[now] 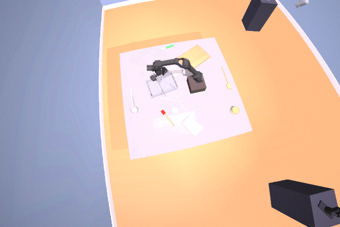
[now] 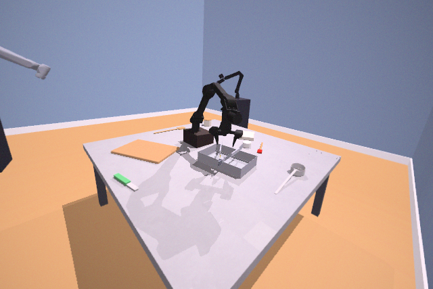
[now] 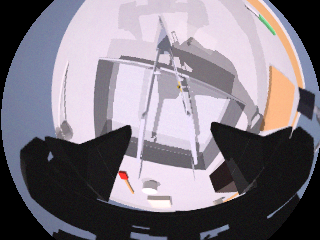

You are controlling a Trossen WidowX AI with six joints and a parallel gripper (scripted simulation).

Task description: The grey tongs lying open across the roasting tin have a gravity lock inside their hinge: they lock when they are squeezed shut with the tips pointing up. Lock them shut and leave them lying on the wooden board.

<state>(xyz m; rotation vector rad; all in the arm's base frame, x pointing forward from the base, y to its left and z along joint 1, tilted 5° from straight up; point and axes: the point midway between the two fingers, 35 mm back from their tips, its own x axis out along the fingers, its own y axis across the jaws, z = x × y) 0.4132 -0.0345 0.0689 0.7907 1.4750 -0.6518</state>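
My gripper tip is now 10 cm above the grey roasting tin, 3 cm to the right of it and 1 cm past it. Round my gripper tip: red-headed spatula (38 cm to the left, 12 cm below, 5 cm behind); white block (50 cm to the left, 31 cm behind, 11 cm below); wooden board (42 cm behind, 34 cm to the right, 12 cm below).
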